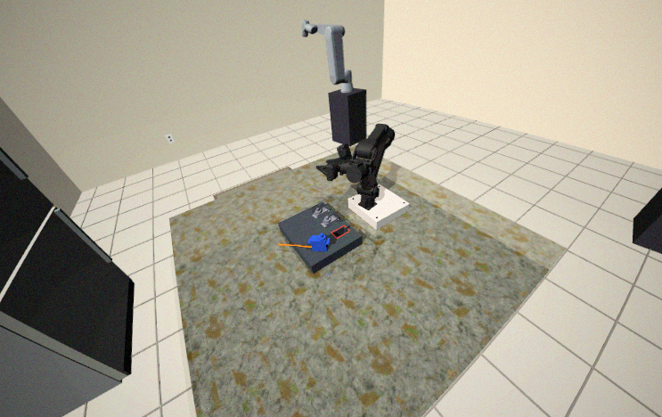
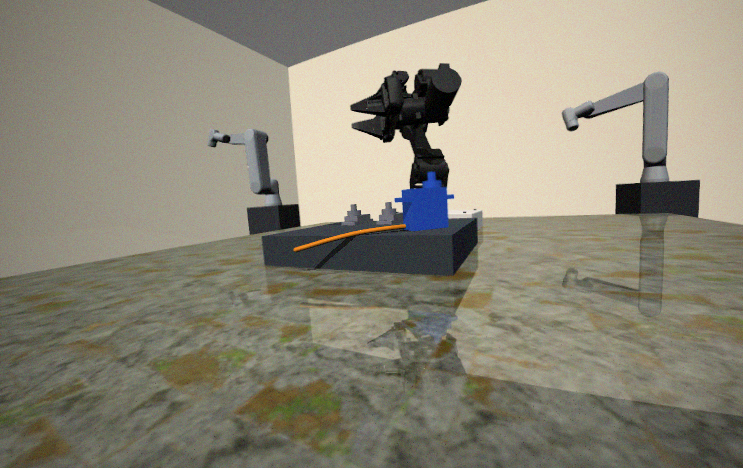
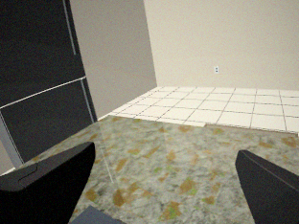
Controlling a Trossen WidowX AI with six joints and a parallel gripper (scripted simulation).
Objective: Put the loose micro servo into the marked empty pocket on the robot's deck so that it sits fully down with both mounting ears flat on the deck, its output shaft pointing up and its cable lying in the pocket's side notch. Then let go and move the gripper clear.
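My gripper tip is 25 cm above the deck, 17 cm short of it and 8 cm to the right of it.
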